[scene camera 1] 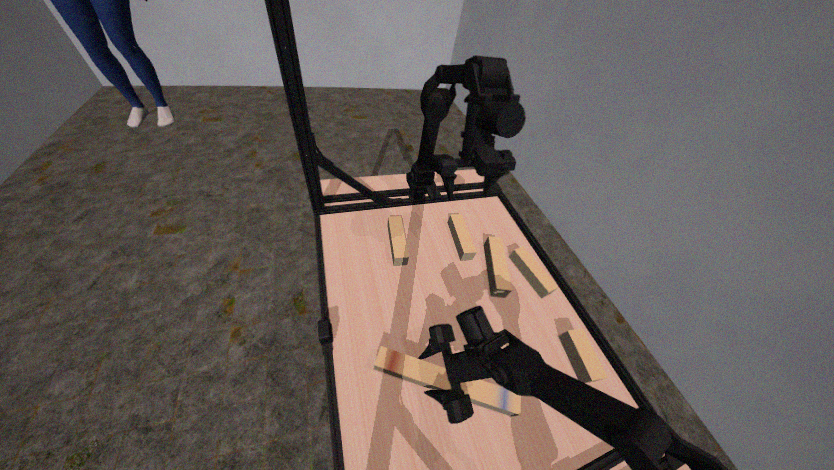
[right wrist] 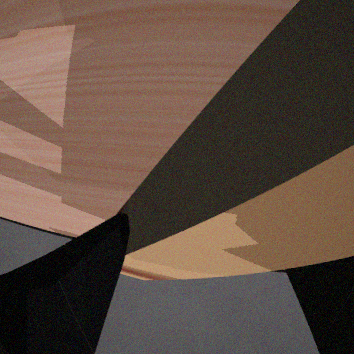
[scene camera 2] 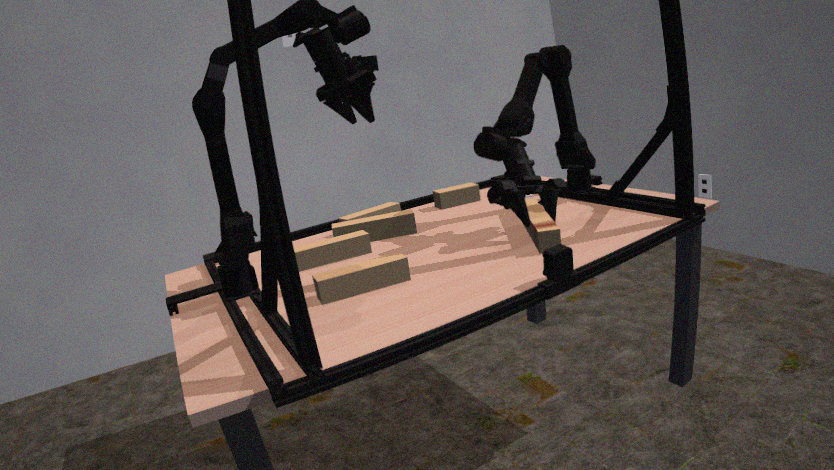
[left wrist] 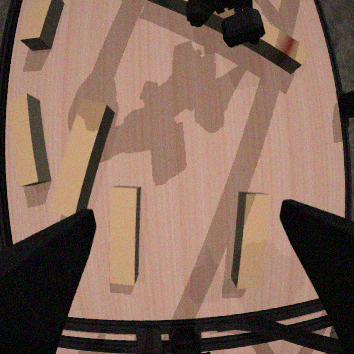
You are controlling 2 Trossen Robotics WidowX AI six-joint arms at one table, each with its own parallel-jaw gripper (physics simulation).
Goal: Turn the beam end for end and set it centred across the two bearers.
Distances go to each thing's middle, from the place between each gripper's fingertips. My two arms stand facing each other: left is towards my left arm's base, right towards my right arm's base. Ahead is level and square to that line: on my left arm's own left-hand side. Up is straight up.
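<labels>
From my left hand, the beam (scene camera 1: 414,370) is 270 mm below, 110 mm behind and 320 mm to the right. My right gripper is now 30 mm to the left of the beam and 50 mm short of it.
</labels>
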